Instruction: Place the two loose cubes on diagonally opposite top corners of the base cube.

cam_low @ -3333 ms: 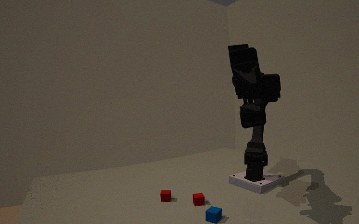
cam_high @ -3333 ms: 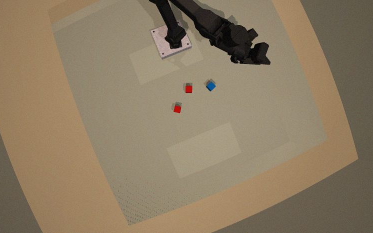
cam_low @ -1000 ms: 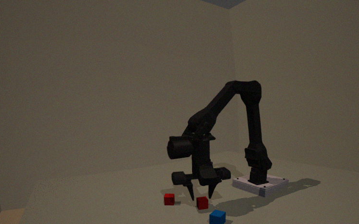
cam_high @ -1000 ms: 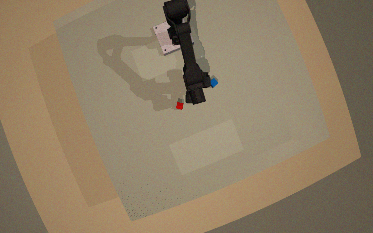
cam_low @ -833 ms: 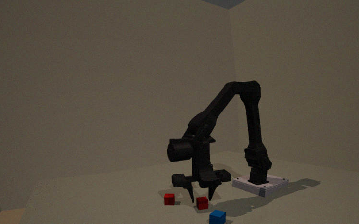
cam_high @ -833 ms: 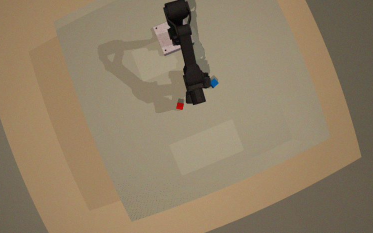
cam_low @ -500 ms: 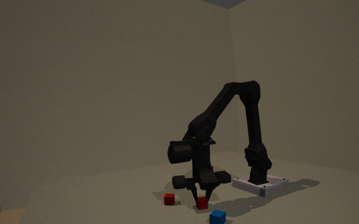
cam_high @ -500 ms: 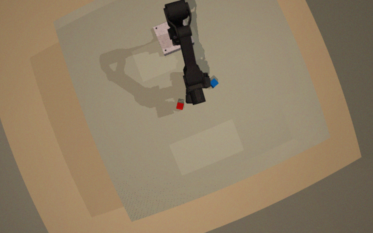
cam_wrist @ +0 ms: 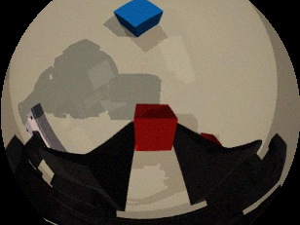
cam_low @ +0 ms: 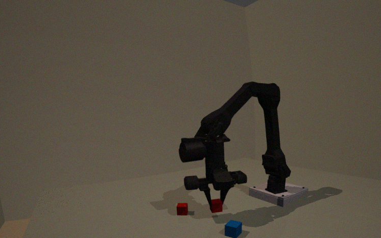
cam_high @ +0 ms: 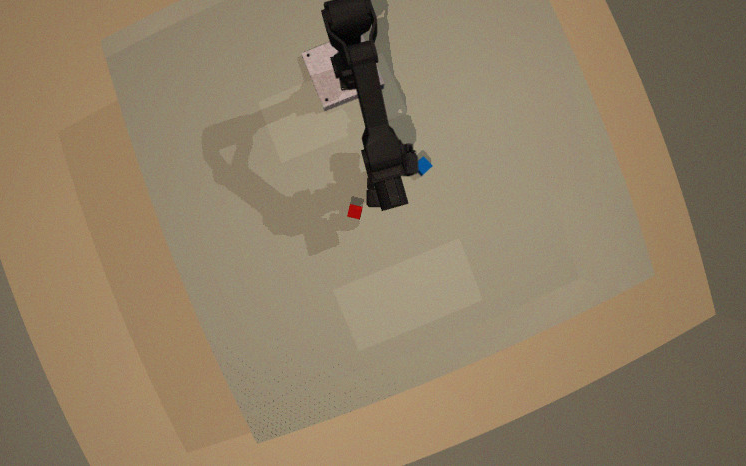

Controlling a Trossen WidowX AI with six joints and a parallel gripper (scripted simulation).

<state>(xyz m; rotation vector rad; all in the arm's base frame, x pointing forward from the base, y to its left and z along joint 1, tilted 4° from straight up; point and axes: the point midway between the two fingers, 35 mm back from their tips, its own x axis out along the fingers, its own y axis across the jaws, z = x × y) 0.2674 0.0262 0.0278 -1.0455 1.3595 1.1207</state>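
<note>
Right now the blue cube is 12 cm to the left of my gripper tip and 3 cm below it. Round my gripper tip: red cube 9 cm ahead, 8 cm to the right, 3 cm below.
</note>
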